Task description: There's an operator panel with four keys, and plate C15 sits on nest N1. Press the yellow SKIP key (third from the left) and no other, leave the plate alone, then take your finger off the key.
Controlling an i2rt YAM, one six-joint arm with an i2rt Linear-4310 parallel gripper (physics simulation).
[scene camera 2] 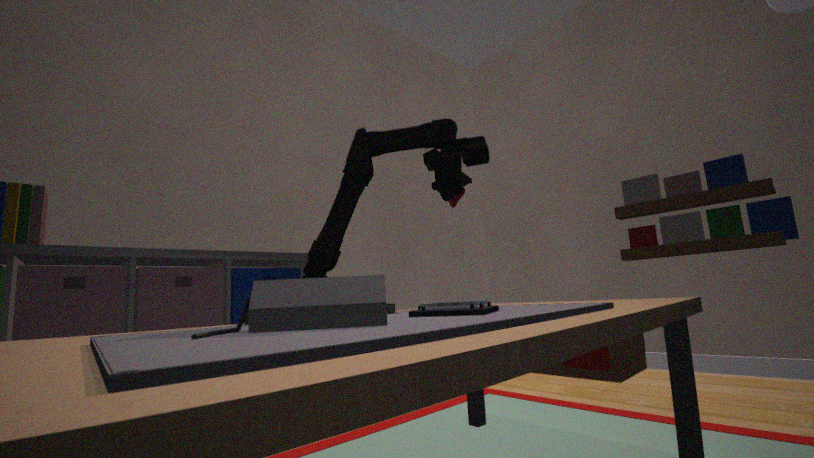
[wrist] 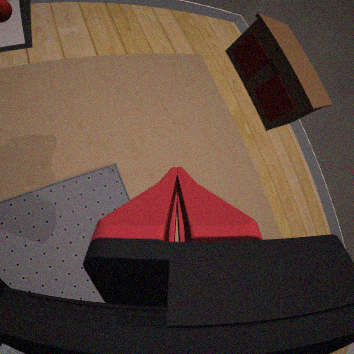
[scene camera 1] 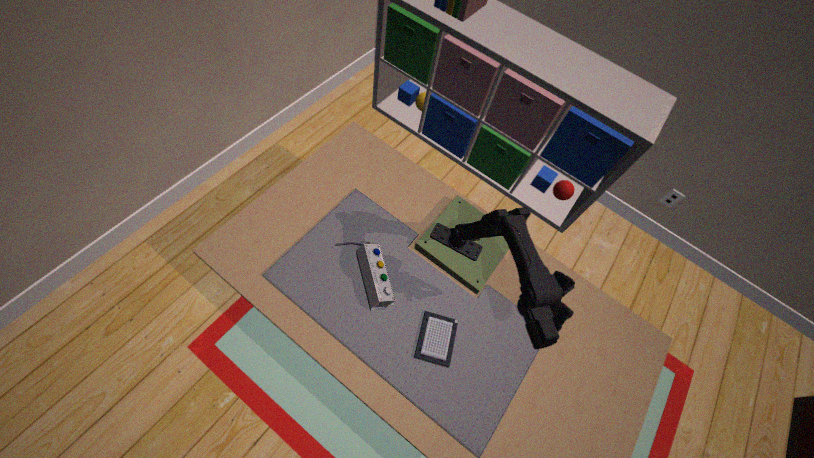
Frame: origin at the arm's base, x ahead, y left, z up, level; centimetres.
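Where they show: gripper, fingertip midpoint: point(scene camera 2: 452, 206) point(wrist: 176, 175) point(scene camera 1: 566, 313); arm's base, link origin: point(scene camera 1: 455, 242).
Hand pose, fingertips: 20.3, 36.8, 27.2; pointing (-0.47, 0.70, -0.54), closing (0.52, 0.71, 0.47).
Note:
Each offset is from my fingertips to the top centre of the thing, as dx, dy, dz. Level surfaces: height alone.
The operator panel {+7.4, -56.7, -22.0} point(scene camera 1: 375, 284) point(scene camera 2: 317, 301) is a pale box with a row of keys: white {+11.3, -49.9, -22.9} point(scene camera 1: 387, 291), green {+7.7, -53.4, -22.9} point(scene camera 1: 383, 277), yellow {+4.1, -56.8, -22.9} point(scene camera 1: 380, 264) and blue {+0.5, -60.3, -22.9} point(scene camera 1: 376, 251). In the second scene view its keys do not show. The white plate C15 {+15.8, -27.6, -27.7} point(scene camera 1: 437, 336) point(scene camera 2: 455, 305) lies on the dark nest N1 {+15.8, -27.6, -28.2} point(scene camera 1: 432, 360) point(scene camera 2: 420, 313), beside the panel. My gripper point(scene camera 2: 453, 203) point(wrist: 176, 175) is shut, its red fingertips together with nothing between them. It hangs high above the table, well away from the panel, and touches neither key nor plate.
A grey perforated board {dz -30.3} point(scene camera 1: 318, 267) point(scene camera 2: 148, 364) point(wrist: 75, 215) lies on the wooden table {dz -31.6} point(scene camera 1: 603, 353) point(wrist: 150, 110). My arm stands on a green base point(scene camera 1: 449, 213). A cable point(scene camera 1: 350, 244) point(scene camera 2: 216, 331) leaves the panel. A cubby shelf point(scene camera 1: 603, 62) and a brown cabinet point(wrist: 302, 75) stand beyond the table.

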